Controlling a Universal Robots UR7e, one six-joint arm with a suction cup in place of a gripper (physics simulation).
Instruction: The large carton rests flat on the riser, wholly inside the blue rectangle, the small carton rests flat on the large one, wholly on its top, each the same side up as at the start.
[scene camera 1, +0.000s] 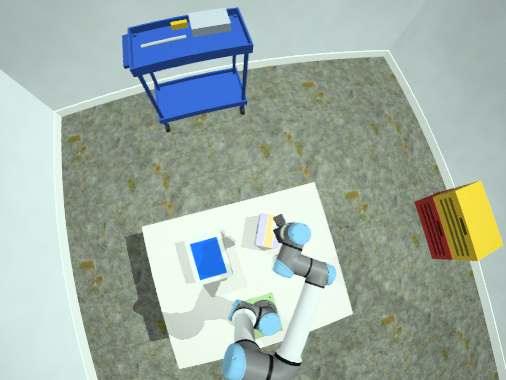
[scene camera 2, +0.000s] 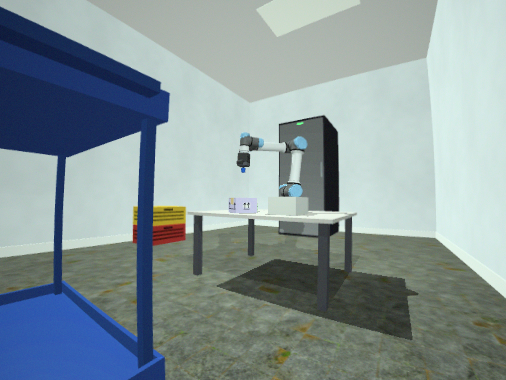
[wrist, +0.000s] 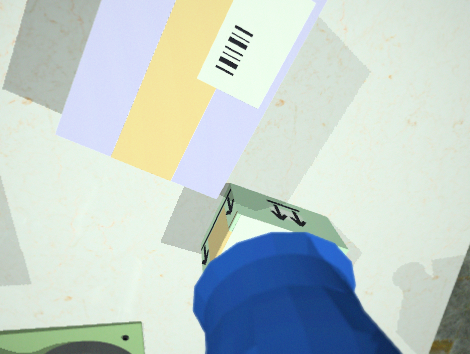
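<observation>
The large carton, lilac with a yellow tape band and white label, lies flat on the table, arrows up in scene camera 2. The small green carton sits beside one of its corners on the table in the wrist view, arrows toward its top; the arm hides it in scene camera 1. The pale riser bears the blue rectangle, with no carton on it. My gripper, a blue suction cup, is open and empty, high above the table, overlapping the small carton in the wrist view.
A blue cart stands beyond the table. Yellow and red crates stand off to one side. A black cabinet stands behind the arm. The green base plate lies under the arm's base.
</observation>
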